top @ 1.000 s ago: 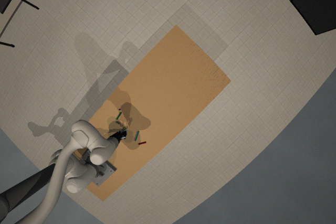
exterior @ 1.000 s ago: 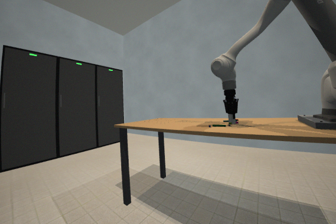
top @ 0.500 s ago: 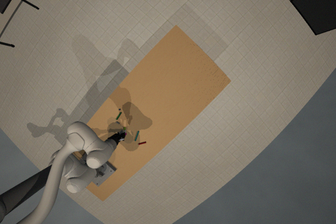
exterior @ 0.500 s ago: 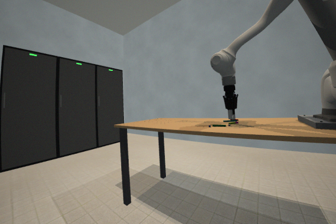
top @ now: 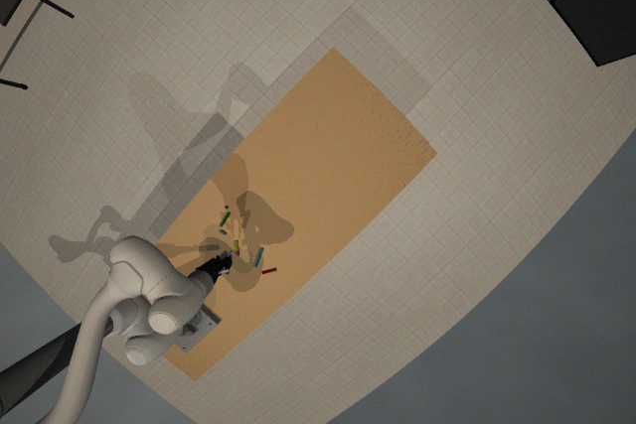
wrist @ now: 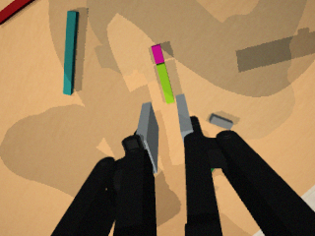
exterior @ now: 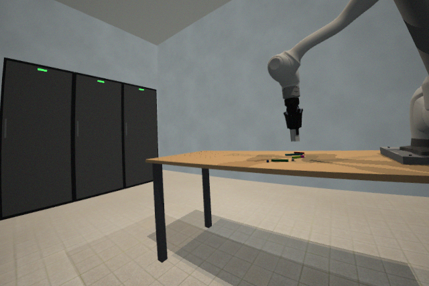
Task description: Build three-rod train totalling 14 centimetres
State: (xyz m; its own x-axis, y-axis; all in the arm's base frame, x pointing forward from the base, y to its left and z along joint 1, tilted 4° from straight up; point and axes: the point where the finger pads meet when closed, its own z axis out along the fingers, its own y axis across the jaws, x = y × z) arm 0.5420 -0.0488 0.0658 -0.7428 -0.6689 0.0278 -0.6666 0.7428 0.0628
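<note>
Right now the red rod is 200 mm to the right of my hand, 120 mm below it and 10 mm behind it. The rest, counted from my hand: grey rod (120 mm below, 90 mm to the left, 10 mm ahead); magenta rod (120 mm below, 30 mm behind, 20 mm to the right); lime rod (120 mm below).
</note>
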